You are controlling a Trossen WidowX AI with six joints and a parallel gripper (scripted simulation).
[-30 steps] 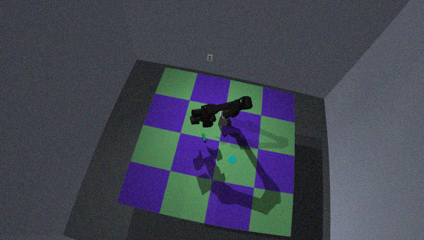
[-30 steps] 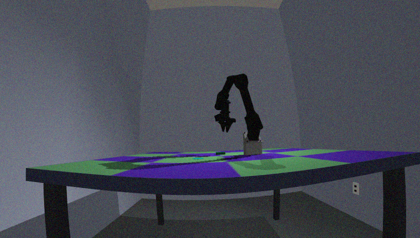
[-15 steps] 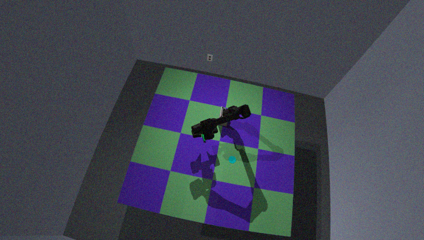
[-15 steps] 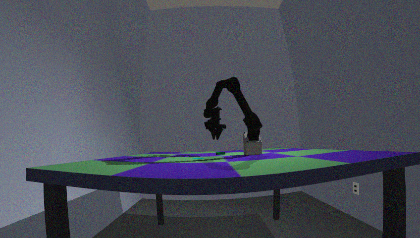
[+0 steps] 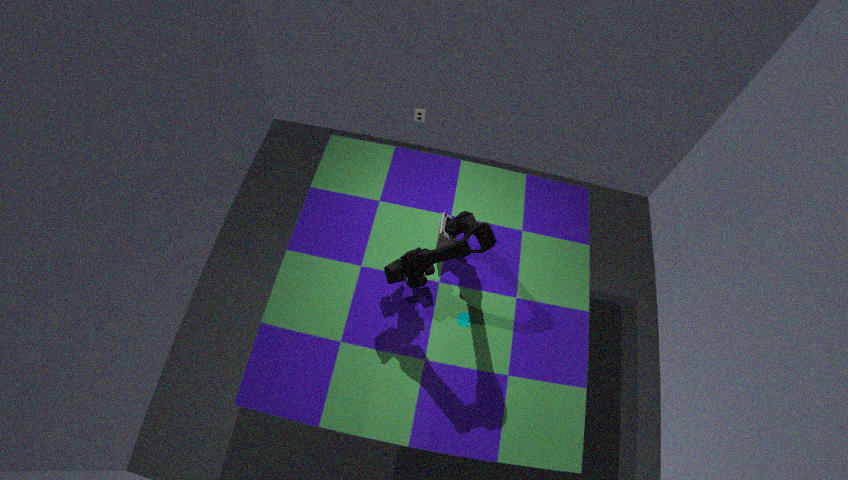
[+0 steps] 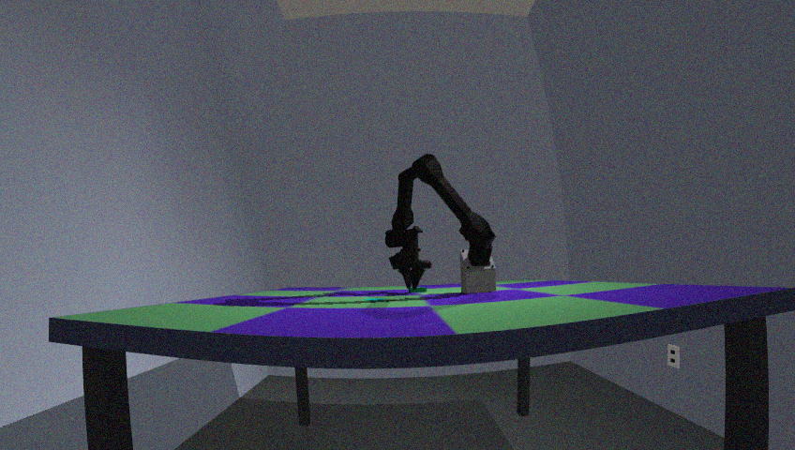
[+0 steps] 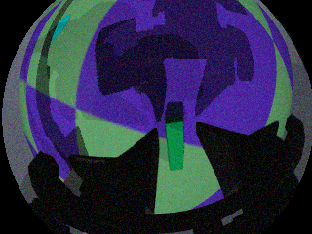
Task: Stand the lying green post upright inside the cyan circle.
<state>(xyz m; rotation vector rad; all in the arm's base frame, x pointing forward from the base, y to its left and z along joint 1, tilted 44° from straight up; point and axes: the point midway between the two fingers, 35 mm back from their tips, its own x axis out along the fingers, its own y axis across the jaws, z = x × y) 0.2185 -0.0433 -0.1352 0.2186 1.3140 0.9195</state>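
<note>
Right now the cyan circle is 250 mm to the left of my gripper tip, 110 mm ahead of it and 10 mm below it. The rest, counted from my gripper tip: green post 20 mm behind, 10 mm to the right.
</note>
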